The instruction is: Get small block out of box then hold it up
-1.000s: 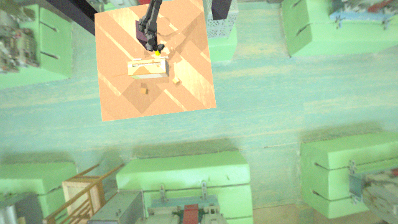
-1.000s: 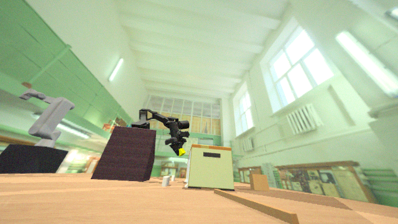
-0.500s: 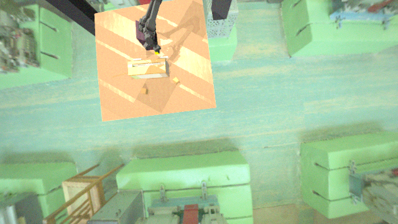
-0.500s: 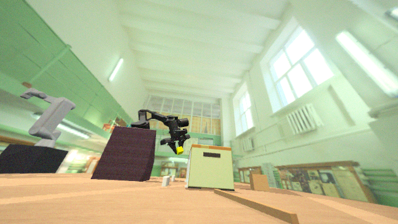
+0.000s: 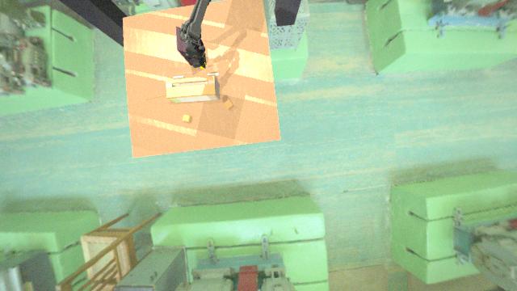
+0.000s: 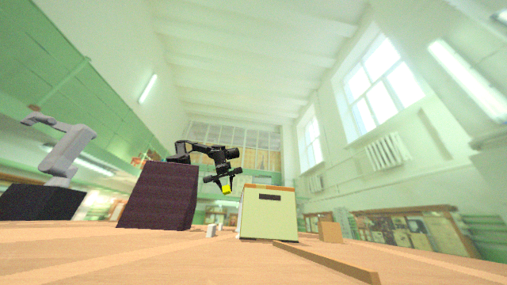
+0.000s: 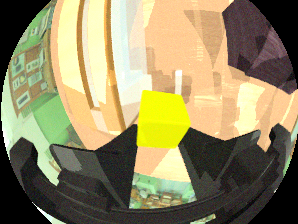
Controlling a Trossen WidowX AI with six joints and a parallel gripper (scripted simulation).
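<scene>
The yellow block is 2 cm to the right of my gripper tip, 1 cm behind it and 1 cm above it. The rest, counted from my gripper tip: flat wooden strip 51 cm to the right, 15 cm below, 10 cm ahead; then pale box 14 cm to the right, 9 cm below, 8 cm ahead.
</scene>
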